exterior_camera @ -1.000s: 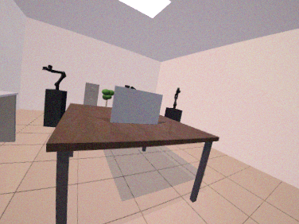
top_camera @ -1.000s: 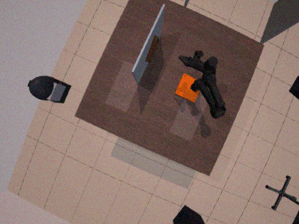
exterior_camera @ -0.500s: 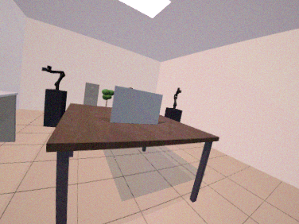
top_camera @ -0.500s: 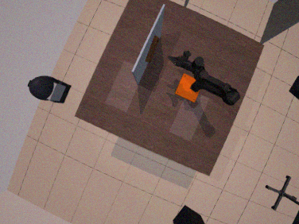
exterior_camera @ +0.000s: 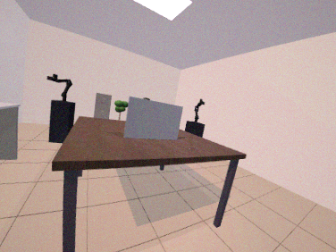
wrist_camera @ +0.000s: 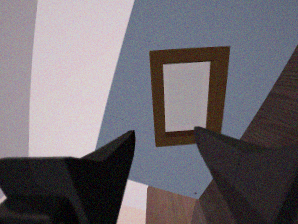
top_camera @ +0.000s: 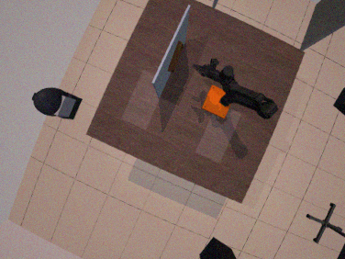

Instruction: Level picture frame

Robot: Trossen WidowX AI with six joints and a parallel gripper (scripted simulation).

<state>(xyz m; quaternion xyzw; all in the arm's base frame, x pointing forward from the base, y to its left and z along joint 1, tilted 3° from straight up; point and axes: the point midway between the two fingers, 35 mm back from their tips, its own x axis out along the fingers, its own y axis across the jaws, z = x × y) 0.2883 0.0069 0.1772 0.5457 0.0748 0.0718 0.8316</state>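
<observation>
Now: the brown picture frame 13 cm ahead of my gripper tip and 5 cm below it. Also, from my gripper tip: wall panel: 14 cm ahead, 5 cm below, 1 cm to the left.
</observation>
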